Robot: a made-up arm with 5 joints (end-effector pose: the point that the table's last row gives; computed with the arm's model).
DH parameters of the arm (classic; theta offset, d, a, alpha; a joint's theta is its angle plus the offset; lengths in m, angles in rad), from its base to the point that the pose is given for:
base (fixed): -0.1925 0 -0.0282 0
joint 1: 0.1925 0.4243 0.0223 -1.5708
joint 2: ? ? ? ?
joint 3: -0.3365 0 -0.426 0
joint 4: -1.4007 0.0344 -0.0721 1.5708
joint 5: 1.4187 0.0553 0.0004 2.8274
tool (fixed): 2.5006 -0.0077 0 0
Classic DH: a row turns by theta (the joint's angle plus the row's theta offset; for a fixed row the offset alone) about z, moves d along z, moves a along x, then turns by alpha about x.
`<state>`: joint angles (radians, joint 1 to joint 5).
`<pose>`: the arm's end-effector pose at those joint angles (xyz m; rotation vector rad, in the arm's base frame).
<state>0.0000 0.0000 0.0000 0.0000 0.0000</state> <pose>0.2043 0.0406 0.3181 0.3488 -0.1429 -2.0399</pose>
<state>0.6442 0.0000 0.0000 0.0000 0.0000</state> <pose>0.1367 0.1728 0.3181 0.3411 -0.0228 -1.4030</pose>
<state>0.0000 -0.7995 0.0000 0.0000 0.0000</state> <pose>0.2170 0.0406 0.5006 1.1468 -0.6258 -1.7928</pose>
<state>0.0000 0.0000 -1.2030 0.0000 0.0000</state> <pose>0.5607 0.0406 0.7638 1.5241 -0.8575 -1.5691</pose>
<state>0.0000 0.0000 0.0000 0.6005 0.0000</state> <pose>0.1559 0.0406 0.2870 -0.2707 0.2264 -2.0565</pose>
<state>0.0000 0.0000 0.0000 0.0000 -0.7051</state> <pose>0.2033 0.0419 0.3181 0.3392 -0.0123 -1.3427</pose>
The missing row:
joint 2: -1.4044 0 0.3815 0
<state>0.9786 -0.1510 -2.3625 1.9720 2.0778</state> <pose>0.1189 0.2807 1.1711 -0.7157 -0.3015 2.9457</pose>
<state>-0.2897 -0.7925 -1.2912 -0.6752 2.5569</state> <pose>0.0650 0.0117 1.0868 -2.1177 -1.3620 0.2973</pose>
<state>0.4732 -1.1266 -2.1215 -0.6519 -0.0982</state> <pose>-0.4921 -0.1926 1.0472 -2.0823 0.8079 -0.9580</pose>
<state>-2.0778 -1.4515 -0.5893 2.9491 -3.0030</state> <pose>0.0062 -0.0036 0.6928 1.2801 0.0815 -0.9818</pose>
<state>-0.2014 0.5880 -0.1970 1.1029 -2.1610</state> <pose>0.1100 0.0139 0.2118 0.4467 1.6536 -0.2521</pose>
